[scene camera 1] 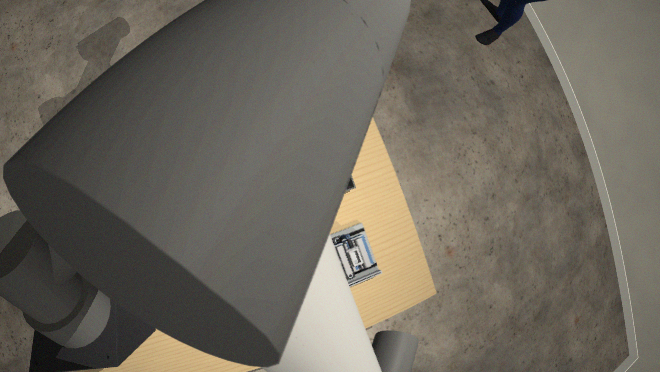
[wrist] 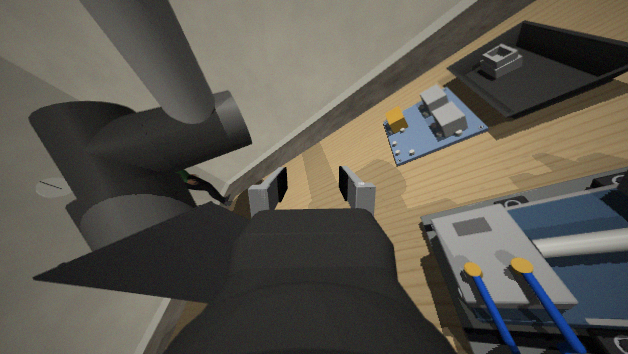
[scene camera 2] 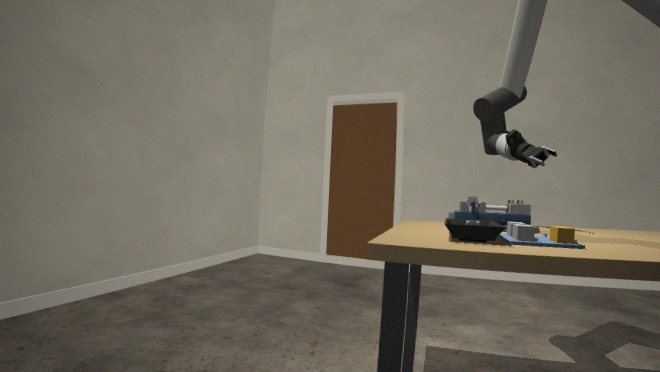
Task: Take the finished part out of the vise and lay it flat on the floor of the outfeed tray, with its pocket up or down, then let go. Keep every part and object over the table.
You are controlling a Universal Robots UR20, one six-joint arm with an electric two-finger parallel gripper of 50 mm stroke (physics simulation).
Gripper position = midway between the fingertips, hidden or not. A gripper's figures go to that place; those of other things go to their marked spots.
Labels:
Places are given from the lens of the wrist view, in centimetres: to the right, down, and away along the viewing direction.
gripper [wrist: 313, 177]: 0, 0, 16
blue plate [wrist: 419, 136]: 26, -10, 42

